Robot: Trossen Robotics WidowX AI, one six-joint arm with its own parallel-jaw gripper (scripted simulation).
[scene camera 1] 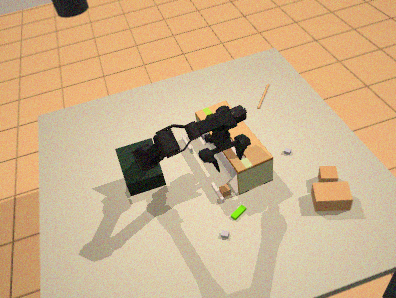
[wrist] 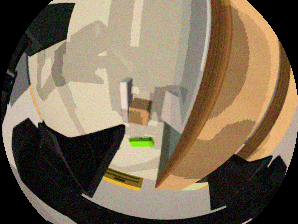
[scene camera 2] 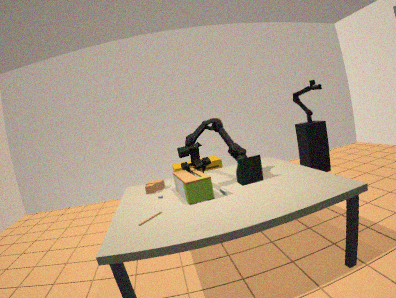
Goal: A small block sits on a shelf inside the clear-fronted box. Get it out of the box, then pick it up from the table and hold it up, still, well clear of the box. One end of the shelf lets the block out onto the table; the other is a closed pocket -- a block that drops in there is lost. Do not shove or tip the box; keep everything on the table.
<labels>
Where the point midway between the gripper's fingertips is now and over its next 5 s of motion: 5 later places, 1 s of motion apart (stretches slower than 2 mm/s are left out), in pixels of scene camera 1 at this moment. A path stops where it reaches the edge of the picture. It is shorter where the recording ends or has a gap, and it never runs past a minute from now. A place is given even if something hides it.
My gripper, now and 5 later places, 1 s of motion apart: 229,167; 227,159; 225,162; 226,173; 228,186; 227,187
</labels>
